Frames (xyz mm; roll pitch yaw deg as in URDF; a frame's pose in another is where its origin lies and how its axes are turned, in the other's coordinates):
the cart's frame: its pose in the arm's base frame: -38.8 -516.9 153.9 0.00 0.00 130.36
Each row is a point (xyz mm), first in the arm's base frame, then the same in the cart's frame.
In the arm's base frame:
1: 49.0 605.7 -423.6
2: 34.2 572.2 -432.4
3: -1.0 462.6 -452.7
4: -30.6 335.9 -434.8
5: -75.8 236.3 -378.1
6: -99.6 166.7 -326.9
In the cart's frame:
1: 798.6 -793.9 -577.5
2: 782.6 -760.9 -586.3
3: 721.9 -663.1 -606.6
4: 644.5 -558.5 -588.7
5: 597.9 -459.6 -532.0
6: 560.3 -396.4 -480.8

